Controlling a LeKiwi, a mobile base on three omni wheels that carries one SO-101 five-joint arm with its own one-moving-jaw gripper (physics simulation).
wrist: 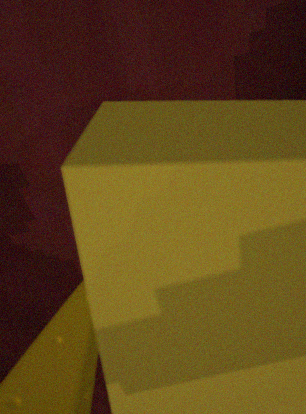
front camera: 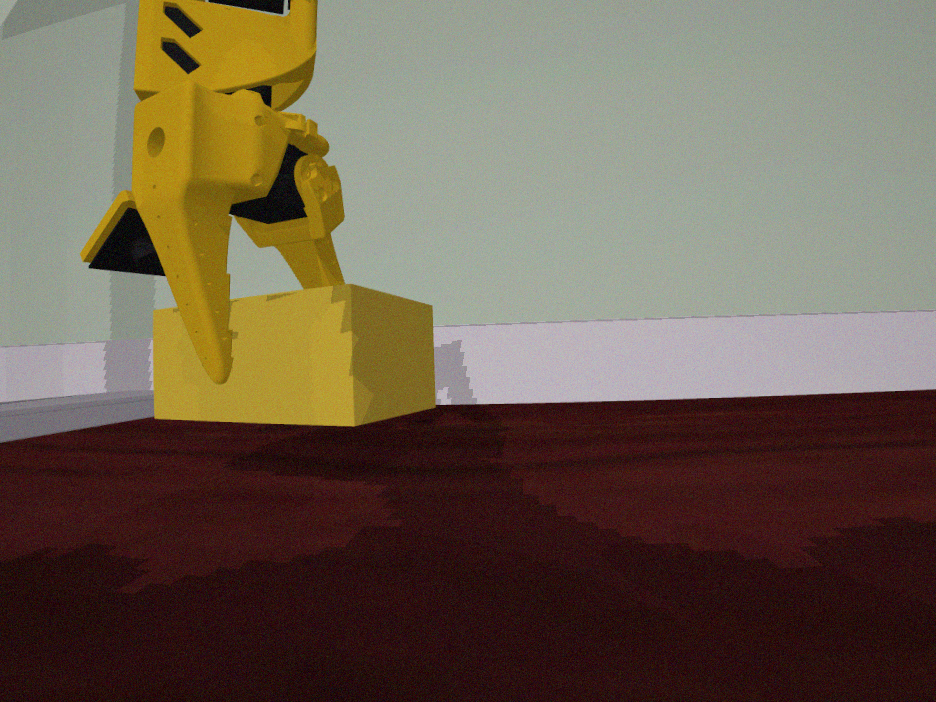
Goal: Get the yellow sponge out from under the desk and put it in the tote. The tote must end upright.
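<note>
The yellow sponge [front camera: 253, 362] [wrist: 175, 210] is a large block below the arm, left of centre in the front view, and fills much of the wrist view. It looks level and seems to hang slightly above the floor. My gripper [front camera: 273, 332] is shut on the sponge, with one jaw against its near face and the other behind it. The far jaw's tip is hidden by the sponge. In the wrist view one jaw [wrist: 55, 360] presses along the sponge's left side. The tote and the desk do not show clearly in either view.
The dark red floor [front camera: 604, 513] [wrist: 125, 45] stretches in front and to the right, with shadows across it. A pale green wall [front camera: 604, 166] with a whitish baseboard [front camera: 680, 358] stands behind the sponge. A greyish strip [front camera: 68, 411] runs along the left side.
</note>
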